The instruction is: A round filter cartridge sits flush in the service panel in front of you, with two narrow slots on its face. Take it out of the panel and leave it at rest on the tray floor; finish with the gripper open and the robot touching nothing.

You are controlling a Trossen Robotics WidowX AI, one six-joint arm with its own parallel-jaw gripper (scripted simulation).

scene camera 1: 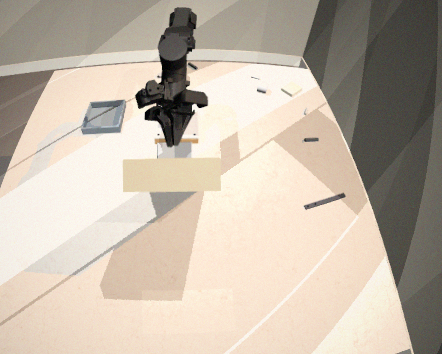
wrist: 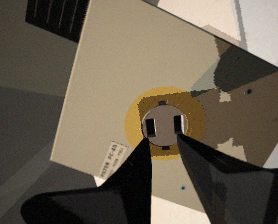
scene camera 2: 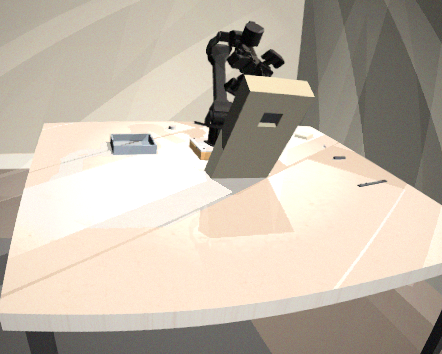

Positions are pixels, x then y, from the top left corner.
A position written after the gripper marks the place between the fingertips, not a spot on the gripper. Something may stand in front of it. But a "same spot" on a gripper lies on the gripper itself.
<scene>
gripper: scene camera 1; wrist 162, 141; scene camera 2
round filter cartridge: wrist 161, 124; not seen in scene camera 1 (hidden by a service panel); not seen in scene camera 2 (hidden by a service panel)
same spot on gripper: [scene camera 2: 261, 69] = [scene camera 1: 173, 115]
same spot on service panel: [scene camera 1: 163, 174] = [scene camera 2: 275, 84]
</scene>
